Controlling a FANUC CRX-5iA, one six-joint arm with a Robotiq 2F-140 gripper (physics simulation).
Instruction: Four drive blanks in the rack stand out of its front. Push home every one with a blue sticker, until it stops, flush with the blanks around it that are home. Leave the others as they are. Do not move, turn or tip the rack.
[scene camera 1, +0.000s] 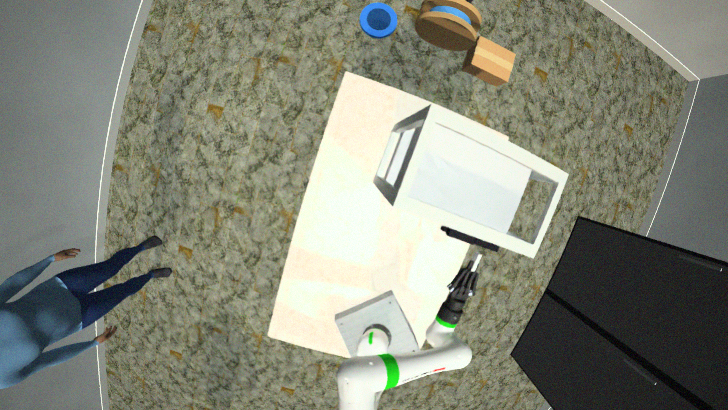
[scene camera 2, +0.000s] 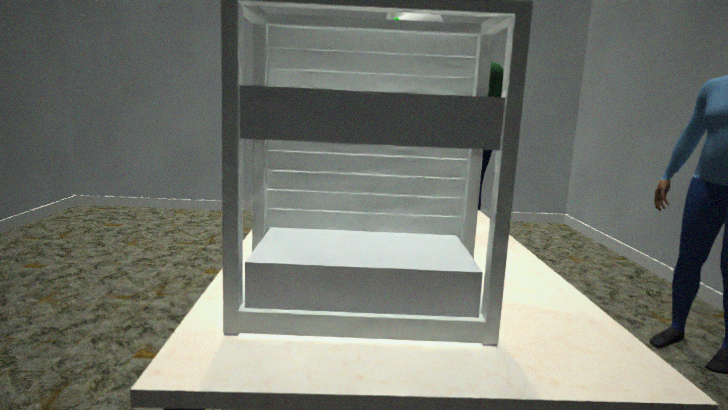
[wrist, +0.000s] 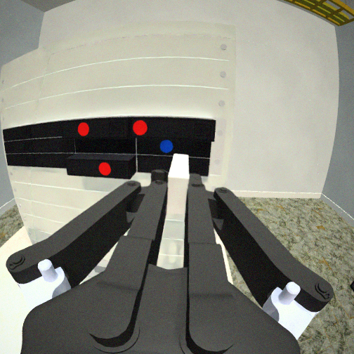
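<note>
The rack (scene camera 1: 453, 220) (scene camera 2: 231, 203) (wrist: 225, 90) stands upright on the table. In the wrist view the blue-sticker blank (wrist: 166, 146) is in the middle row at right; its face looks level with the blank below it. Above it a red-sticker blank (wrist: 140, 127) stands out. A second red-sticker blank (wrist: 83, 129) is at upper left and looks proud too. A third red-sticker blank (wrist: 104, 168) clearly stands out at lower left. My gripper (scene camera 1: 477, 256) (wrist: 179, 167) is shut and empty, its tips a little in front of the rack front, below and right of the blue sticker. The tips hide part of the lower right blank.
The table (scene camera 1: 326, 203) (scene camera 2: 356, 366) carries the rack and the arm's base plate (scene camera 1: 356, 318). A black cabinet (scene camera 1: 636, 305) stands at right. A cardboard box (scene camera 1: 491, 61), a spool (scene camera 1: 448, 30) and a blue bucket (scene camera 1: 378, 20) are beyond the table. A person (scene camera 1: 45, 315) (scene camera 2: 708, 152) is off to the side.
</note>
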